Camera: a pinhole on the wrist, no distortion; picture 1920 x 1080 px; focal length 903.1 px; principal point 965.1 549.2 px. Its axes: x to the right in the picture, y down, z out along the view. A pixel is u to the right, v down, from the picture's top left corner.
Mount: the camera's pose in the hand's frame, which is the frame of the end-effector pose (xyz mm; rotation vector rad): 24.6 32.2 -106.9 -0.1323 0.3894 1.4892
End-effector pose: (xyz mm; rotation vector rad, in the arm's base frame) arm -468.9 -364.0 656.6 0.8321 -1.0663 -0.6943
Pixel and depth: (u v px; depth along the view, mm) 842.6 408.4 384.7
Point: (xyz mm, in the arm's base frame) -653.4 -495.7 876.1
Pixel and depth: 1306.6 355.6 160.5
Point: -442.9 -368.9 819.1
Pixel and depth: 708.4 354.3 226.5
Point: -539.2 -461.6 770.8
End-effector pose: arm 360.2 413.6 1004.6 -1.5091 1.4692 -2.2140
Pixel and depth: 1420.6 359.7 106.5
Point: 256.9 335.2 963.0
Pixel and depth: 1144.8 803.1 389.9
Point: 454.7 131.1 830.5
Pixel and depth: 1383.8 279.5 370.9
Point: 255.8 34.7 925.4
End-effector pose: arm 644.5 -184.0 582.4 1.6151 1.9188 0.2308
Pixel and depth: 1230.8 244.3 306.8
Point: 877.9 3.7 518.4
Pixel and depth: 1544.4 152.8 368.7
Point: 1000.1 108.6 570.1
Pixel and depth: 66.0 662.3 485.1
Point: 708.4 -343.9 30.8
